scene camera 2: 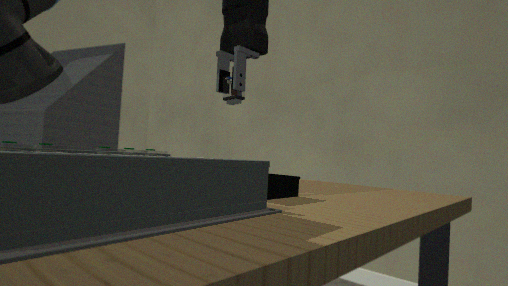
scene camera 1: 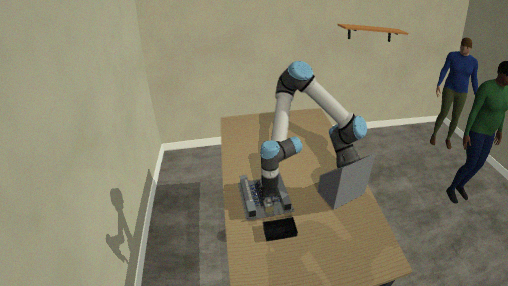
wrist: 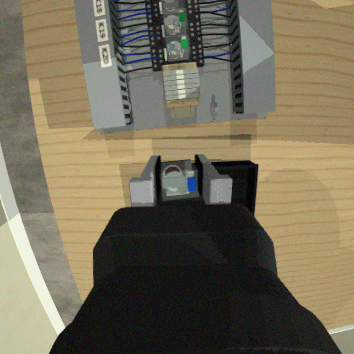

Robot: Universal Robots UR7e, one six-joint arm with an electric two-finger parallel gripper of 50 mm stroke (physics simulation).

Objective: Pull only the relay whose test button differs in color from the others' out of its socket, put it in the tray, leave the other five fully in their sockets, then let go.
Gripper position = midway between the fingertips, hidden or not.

I see my gripper (scene camera 2: 230, 91).
My gripper shows as well in the wrist view (wrist: 177, 167).
